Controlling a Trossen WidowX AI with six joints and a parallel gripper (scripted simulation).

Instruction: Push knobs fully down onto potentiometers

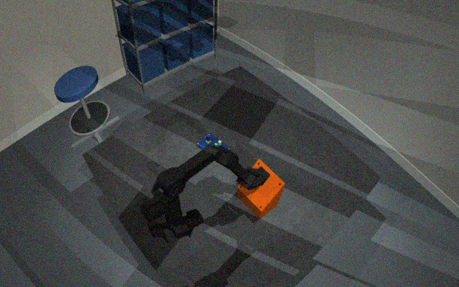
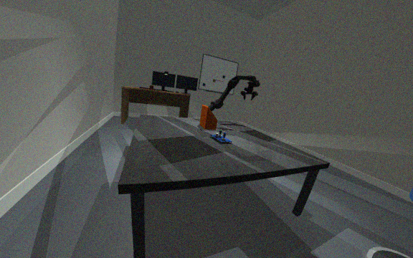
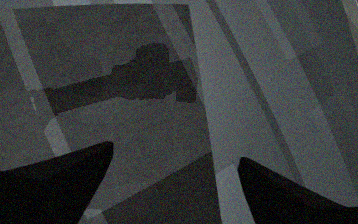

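My gripper tip is 42 cm short of the green knob, 50 cm to the left of it and 28 cm above it. Round my gripper tip: blue knob (50 cm ahead, 50 cm to the right, 28 cm below).
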